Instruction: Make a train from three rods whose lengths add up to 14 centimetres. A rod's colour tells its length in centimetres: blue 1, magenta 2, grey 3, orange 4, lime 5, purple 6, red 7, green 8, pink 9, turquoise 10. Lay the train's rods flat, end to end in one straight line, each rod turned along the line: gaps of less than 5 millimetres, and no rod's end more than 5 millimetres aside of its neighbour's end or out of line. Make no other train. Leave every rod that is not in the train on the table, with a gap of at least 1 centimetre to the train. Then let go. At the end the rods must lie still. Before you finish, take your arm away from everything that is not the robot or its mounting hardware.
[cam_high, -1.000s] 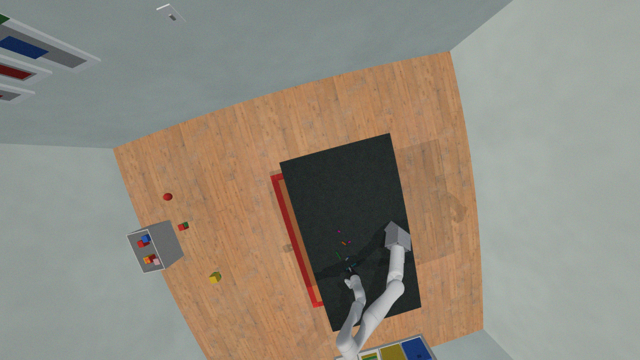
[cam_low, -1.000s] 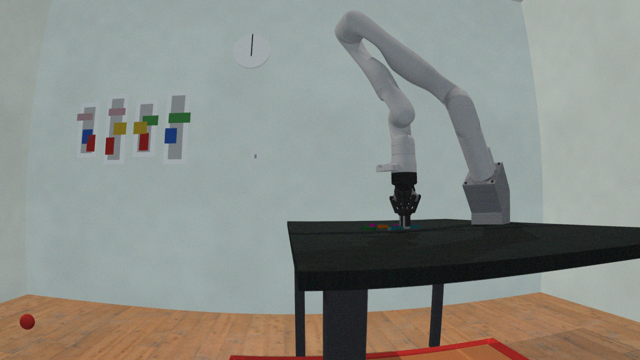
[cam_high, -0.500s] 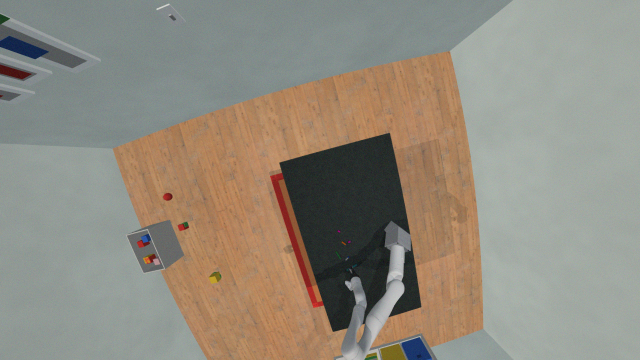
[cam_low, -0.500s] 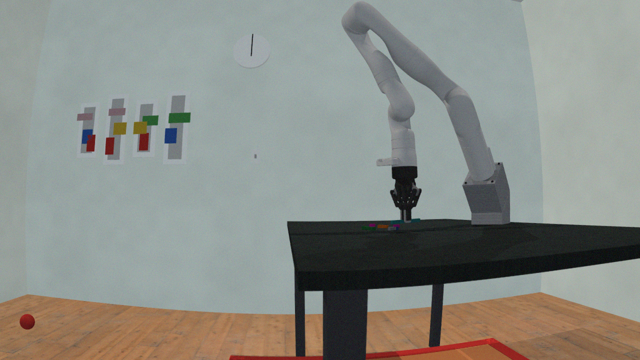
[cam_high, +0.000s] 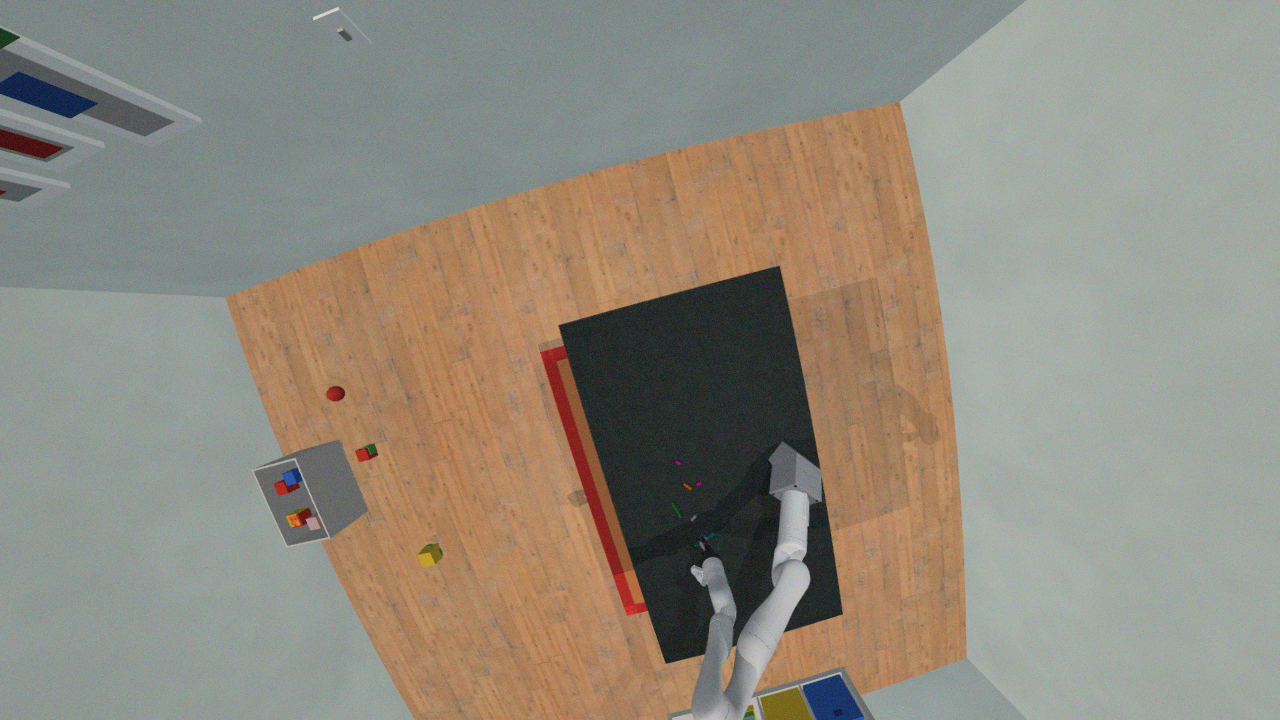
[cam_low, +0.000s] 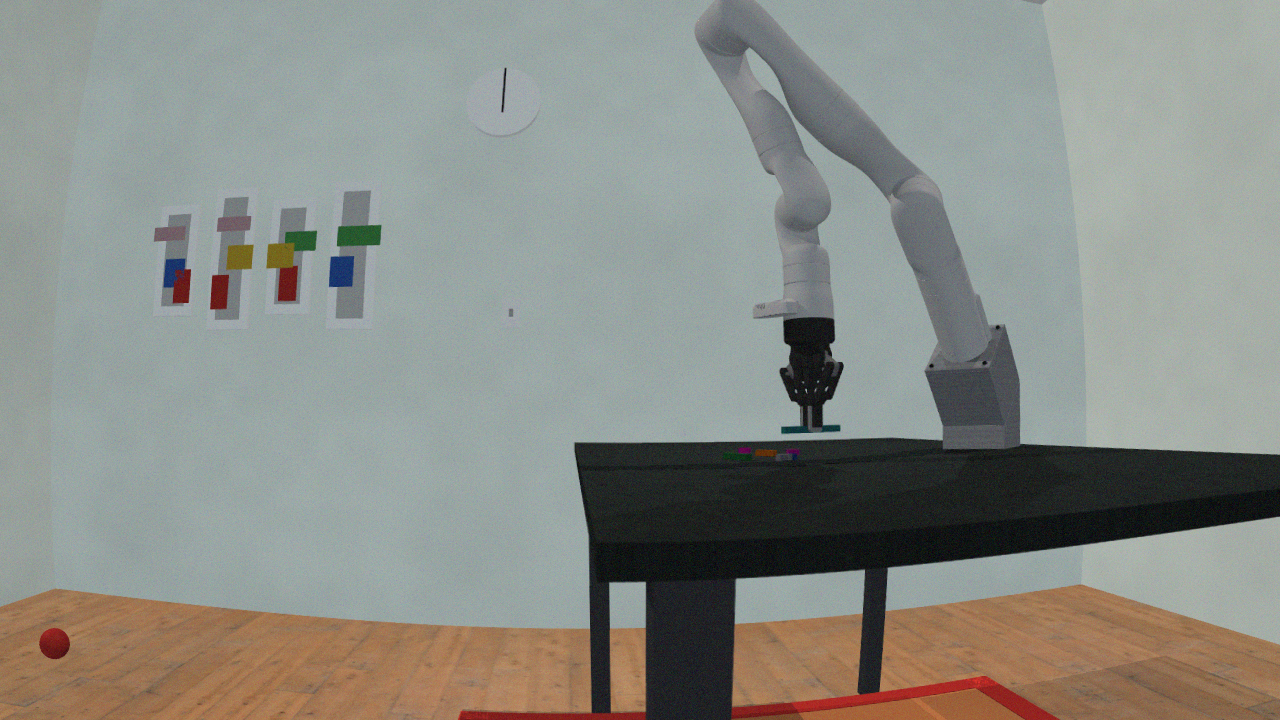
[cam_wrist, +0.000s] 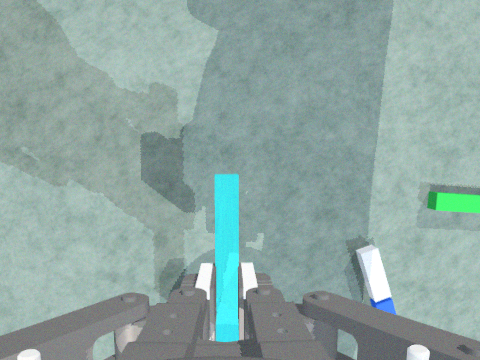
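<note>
Now: hand 80 mm to the left of the grey rod, 60 mm above it and 20 mm short of it. Round my hand: green rod: 140 mm to the right, 80 mm ahead, 60 mm below; turquoise rod: 10 mm below; small blue rod: 90 mm to the right, 60 mm below.
</note>
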